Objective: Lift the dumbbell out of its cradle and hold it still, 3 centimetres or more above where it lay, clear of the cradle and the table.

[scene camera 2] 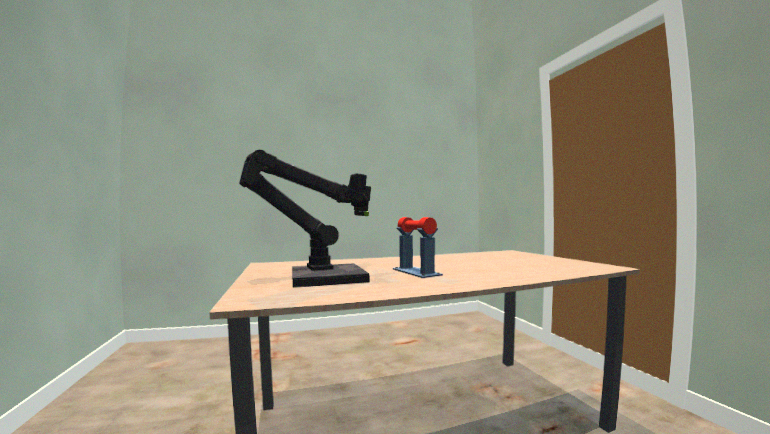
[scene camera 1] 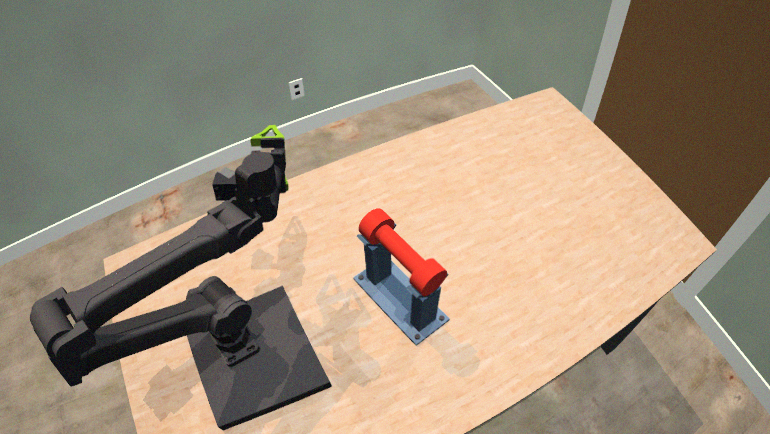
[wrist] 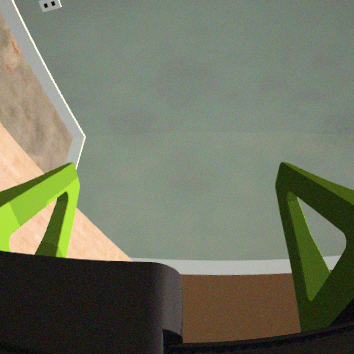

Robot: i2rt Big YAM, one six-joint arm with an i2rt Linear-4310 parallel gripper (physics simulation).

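Places are measured from the arm's base along level axes (x ahead, y left, z up), in centimetres.
Where they show: gripper, fingertip midpoint: (scene camera 1: 274,144) (wrist: 176,173); arm's base, origin of the base link: (scene camera 2: 319,267) (scene camera 1: 233,339).
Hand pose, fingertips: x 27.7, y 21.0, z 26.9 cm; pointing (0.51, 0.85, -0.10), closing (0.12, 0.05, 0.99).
Each offset is from my fingertips to the top centre of the thing. "spot": to the spot under its first point. Level surfaces: height alone.
The red dumbbell {dx +10.3, dy -31.8, dz -7.1 cm} (scene camera 1: 401,249) (scene camera 2: 428,225) lies level across the two posts of its blue-grey cradle {spot: dx +9.4, dy -41.2, dz -20.3 cm} (scene camera 1: 424,311) (scene camera 2: 427,256), with one thick end on each post. The cradle's flat base rests on the table. My gripper (scene camera 1: 280,159) (scene camera 2: 366,214) (wrist: 176,173) is open and empty, its green fingers wide apart. It is in the air, higher than the dumbbell and apart from it, to its left in both scene views. The dumbbell and the cradle do not show in the wrist view.
The wooden table {dz -30.1 cm} (scene camera 1: 517,177) (scene camera 2: 485,264) (wrist: 97,237) bears the arm's black base plate (scene camera 1: 285,372) (scene camera 2: 330,279), which lies to the left of the cradle in the scene views. Walls and a brown door (scene camera 1: 679,107) (scene camera 2: 612,204) (wrist: 235,305) stand beyond the table.
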